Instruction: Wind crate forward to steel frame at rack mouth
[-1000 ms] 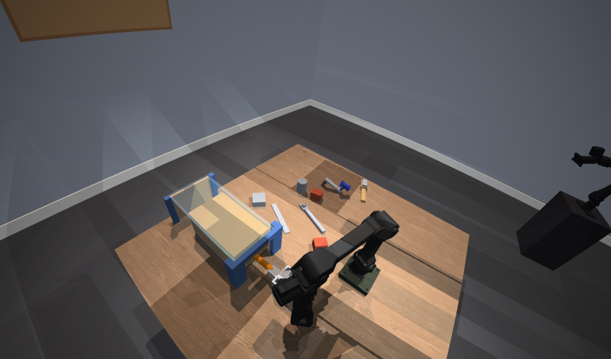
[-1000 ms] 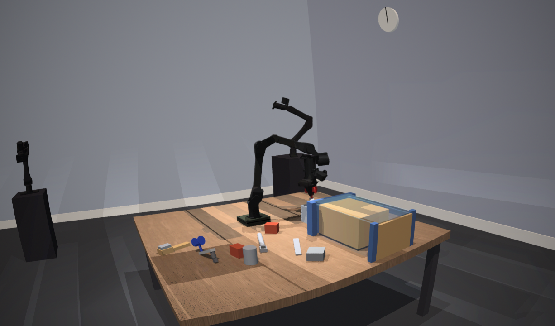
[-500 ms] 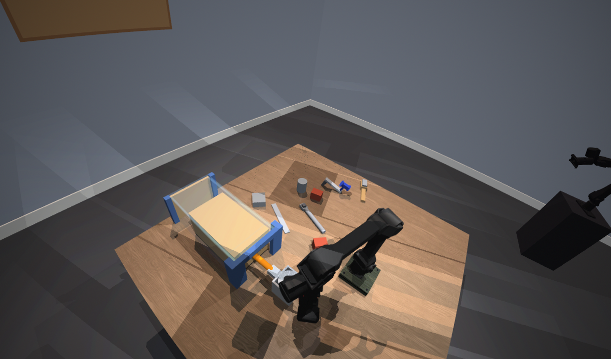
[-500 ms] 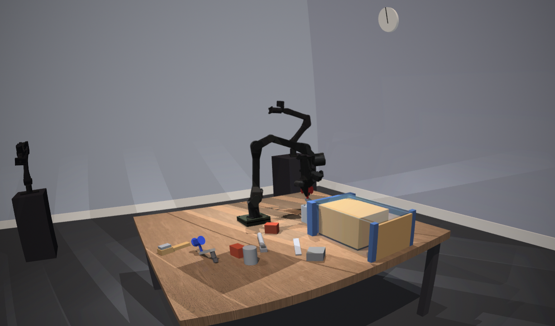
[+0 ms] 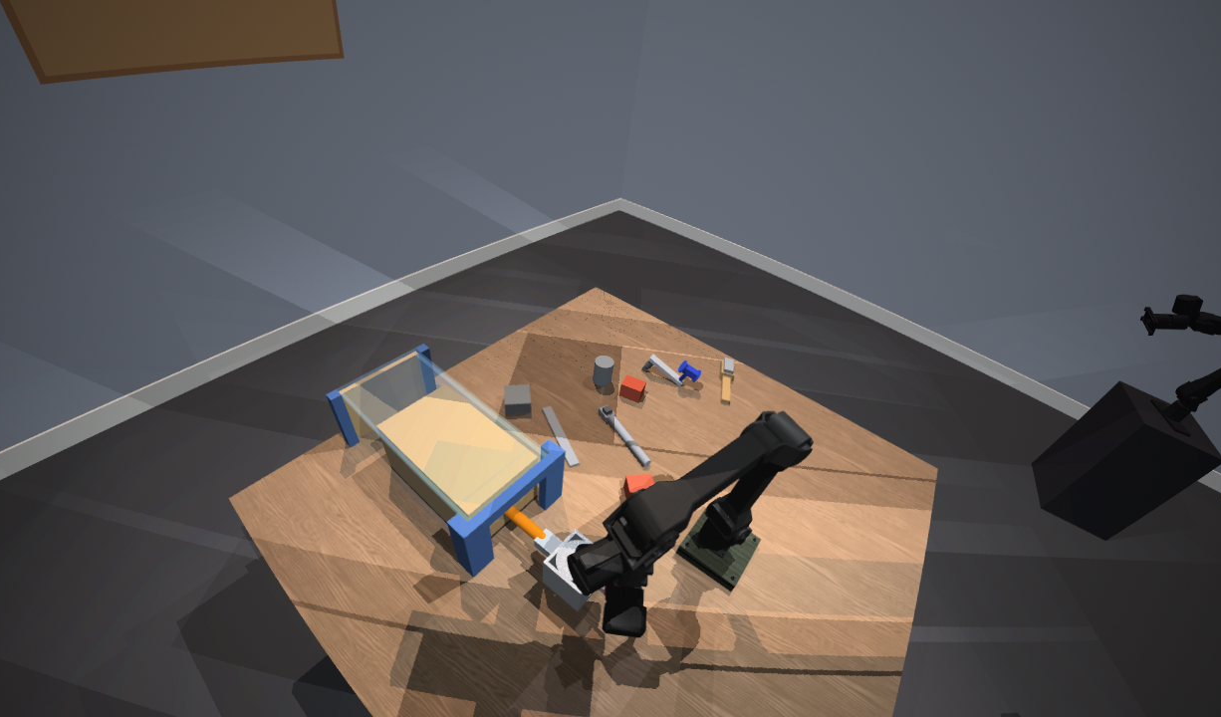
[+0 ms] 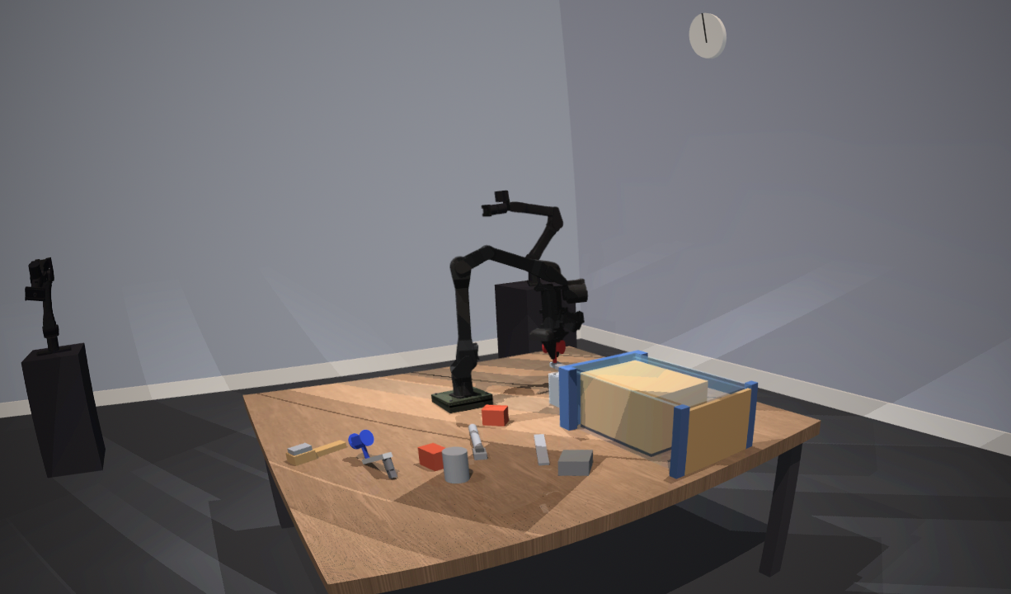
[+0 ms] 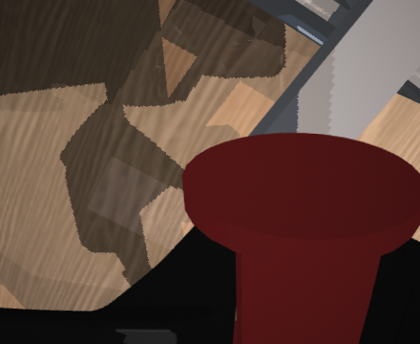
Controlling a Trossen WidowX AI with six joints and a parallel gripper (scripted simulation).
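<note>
My gripper tip is now 40 mm short of the winch handle, 10 mm to the left of it and 10 mm above it. Also, from my gripper tip: red knob: 20 mm above; then grey winch: 80 mm ahead, 30 mm to the right, 80 mm below; then blue frame: 260 mm ahead, 30 mm to the right, 10 mm below.
</note>
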